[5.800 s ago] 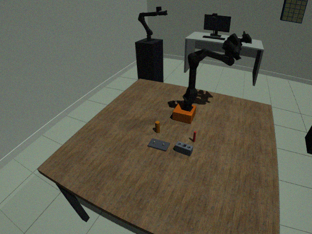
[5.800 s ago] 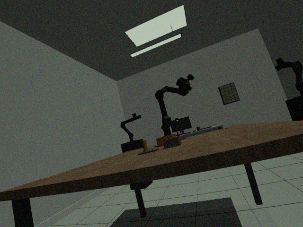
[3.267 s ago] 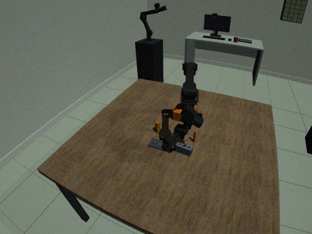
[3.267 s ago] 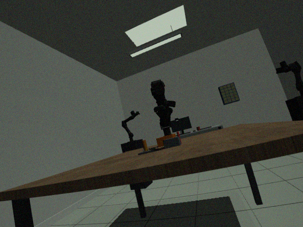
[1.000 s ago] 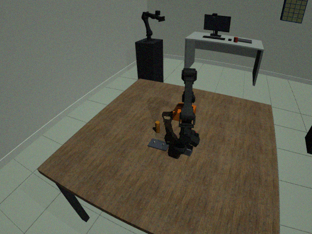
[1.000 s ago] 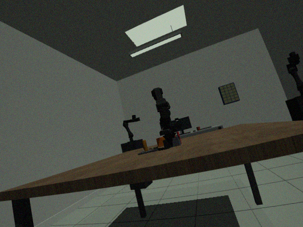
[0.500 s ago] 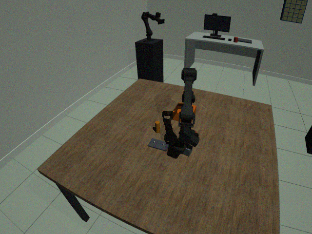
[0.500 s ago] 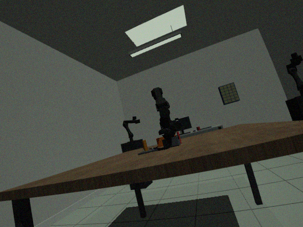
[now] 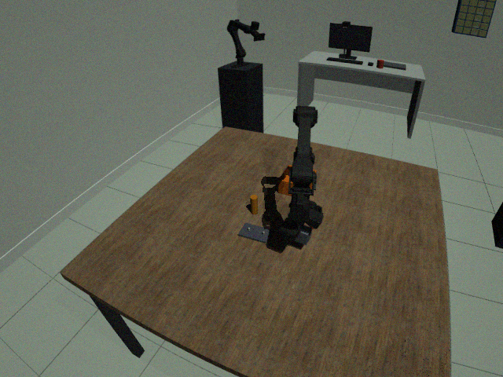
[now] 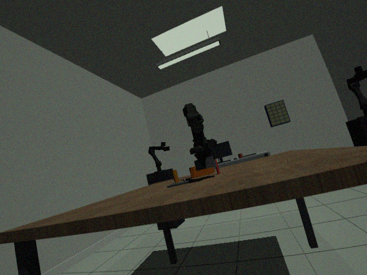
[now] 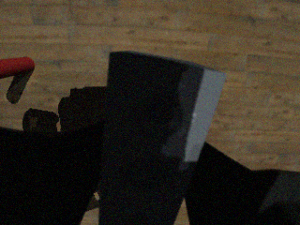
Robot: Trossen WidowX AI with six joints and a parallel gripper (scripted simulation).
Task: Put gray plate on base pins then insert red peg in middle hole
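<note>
Right now my gripper tip is 160 mm to the left of the gray base, 50 mm above it and 10 mm short of it. Round my gripper tip: gray plate: 30 mm above; then orange cylinder: 230 mm to the right, 90 mm behind, 20 mm below; then dark red peg: 120 mm behind, 20 mm to the left, 20 mm below.
</note>
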